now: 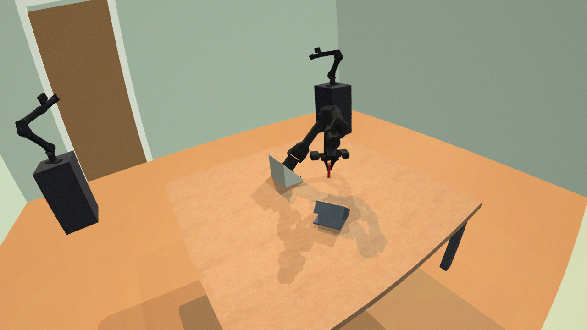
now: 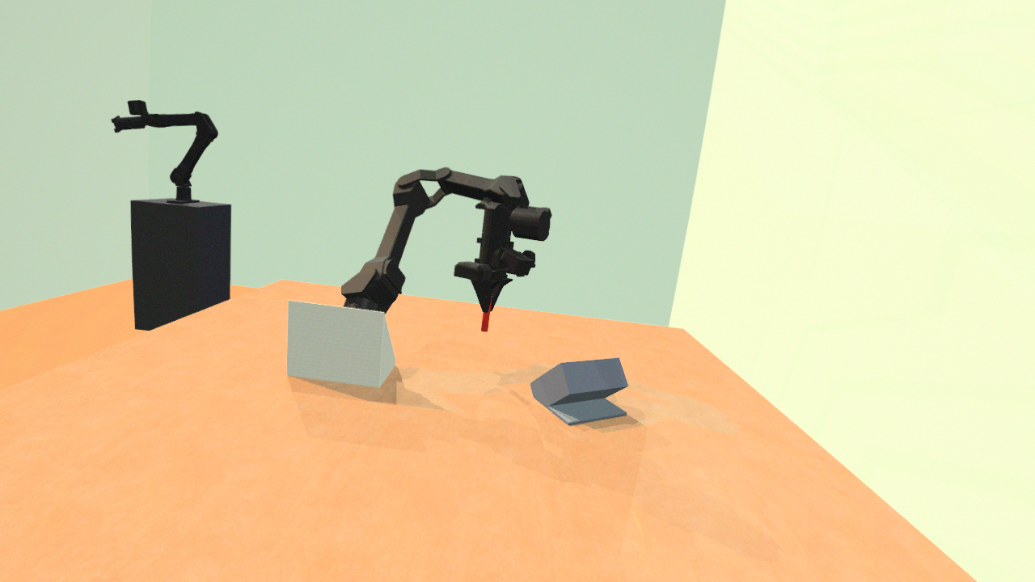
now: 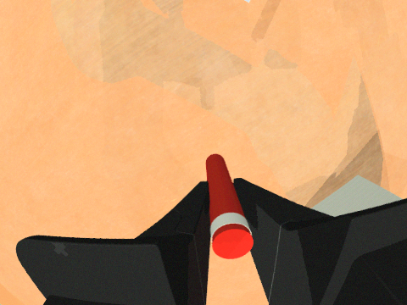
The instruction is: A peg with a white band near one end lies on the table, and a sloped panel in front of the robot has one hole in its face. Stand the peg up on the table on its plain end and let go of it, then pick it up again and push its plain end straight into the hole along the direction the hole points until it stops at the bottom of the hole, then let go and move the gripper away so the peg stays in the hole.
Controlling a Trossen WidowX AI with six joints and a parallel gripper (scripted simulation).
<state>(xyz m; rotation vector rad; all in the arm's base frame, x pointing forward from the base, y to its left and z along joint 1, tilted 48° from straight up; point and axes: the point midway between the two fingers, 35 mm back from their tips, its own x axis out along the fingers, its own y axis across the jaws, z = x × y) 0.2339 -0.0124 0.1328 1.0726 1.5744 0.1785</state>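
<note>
Now: gripper tip 170 mm short of the grey-blue panel block, 140 mm to the left of it and 80 mm above it. The rest, counted from my gripper tip: red peg: 20 mm above.
</note>
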